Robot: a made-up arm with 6 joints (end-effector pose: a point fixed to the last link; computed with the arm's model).
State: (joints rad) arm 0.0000 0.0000 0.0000 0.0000 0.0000 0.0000
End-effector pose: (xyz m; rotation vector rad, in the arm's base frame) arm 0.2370 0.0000 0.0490 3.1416 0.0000 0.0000
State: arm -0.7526 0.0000 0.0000 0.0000 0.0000 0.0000
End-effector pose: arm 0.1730 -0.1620 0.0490 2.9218 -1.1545 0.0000
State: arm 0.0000 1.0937 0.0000 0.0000 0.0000 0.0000
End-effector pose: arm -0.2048 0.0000 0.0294 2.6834 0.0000 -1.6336
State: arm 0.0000 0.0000 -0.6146 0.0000 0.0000 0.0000
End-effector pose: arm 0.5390 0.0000 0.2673 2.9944 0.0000 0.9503
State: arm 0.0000 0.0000 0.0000 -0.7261 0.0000 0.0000
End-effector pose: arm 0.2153 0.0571 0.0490 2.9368 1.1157 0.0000
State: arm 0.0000 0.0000 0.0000 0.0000 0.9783 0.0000
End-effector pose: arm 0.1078 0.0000 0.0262 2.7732 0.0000 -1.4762
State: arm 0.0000 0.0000 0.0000 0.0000 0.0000 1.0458
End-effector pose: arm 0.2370 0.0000 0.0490 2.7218 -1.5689 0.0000
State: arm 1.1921 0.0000 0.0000 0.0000 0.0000 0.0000
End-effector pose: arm 0.0876 0.2202 0.0490 2.5998 1.7636 0.0000
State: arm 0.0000 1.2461 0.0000 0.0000 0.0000 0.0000
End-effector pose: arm -0.2590 0.0000 0.0648 2.5513 0.0000 -1.8332
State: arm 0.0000 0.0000 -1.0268 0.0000 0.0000 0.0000
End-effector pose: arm 0.6444 0.0000 0.4963 2.7366 0.0000 1.5430
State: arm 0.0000 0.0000 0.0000 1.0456 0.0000 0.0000
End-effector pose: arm 0.1941 -0.0744 0.0490 2.7219 -1.5686 0.0000
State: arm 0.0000 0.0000 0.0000 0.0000 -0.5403 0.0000
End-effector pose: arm 0.2813 0.0000 0.1089 3.0276 0.0000 0.8384
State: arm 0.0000 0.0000 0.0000 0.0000 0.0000 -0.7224
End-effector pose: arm 0.2370 0.0000 0.0490 2.9389 1.1102 0.0000
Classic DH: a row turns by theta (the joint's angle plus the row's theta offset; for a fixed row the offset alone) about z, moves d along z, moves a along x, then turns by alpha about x. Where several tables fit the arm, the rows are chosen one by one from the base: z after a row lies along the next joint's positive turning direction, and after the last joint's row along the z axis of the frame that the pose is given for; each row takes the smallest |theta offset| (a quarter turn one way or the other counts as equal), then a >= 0, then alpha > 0; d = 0 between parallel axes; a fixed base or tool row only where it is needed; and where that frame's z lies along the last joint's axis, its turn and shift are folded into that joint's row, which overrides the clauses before.
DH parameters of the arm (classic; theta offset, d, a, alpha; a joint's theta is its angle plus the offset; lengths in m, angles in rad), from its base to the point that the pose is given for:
joint 1: 0 0.402 0 -1.5708
joint 2: -1.3834 0 0.2361 0
joint 3: 1.3834 0 0.107 -1.5708
joint 4: 0 0.475 0 1.5708
joint 5: 0 0 0.086 -1.5708
joint 6: 0 0.11 0 0

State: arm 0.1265 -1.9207 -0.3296 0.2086 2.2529 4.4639
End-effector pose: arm 0.1482 0.0480 0.6377 -1.5357 -2.6084 -0.1814
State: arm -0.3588 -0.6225 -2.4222 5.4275 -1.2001 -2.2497
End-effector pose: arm -0.1998 0.1827 1.0676 -1.0215 -0.5081 -0.2433
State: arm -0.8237 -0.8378 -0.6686 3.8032 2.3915 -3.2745
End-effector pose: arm 0.1574 -0.2946 0.7761 -1.0225 -0.3774 1.7114
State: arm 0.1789 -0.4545 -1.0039 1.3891 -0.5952 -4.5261
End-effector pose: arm 0.4828 -0.0455 0.7018 0.2958 1.5450 -0.3399
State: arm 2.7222 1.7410 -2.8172 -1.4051 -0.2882 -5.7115
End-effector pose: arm -0.7492 0.2112 0.1661 0.5885 -1.9476 -0.5099
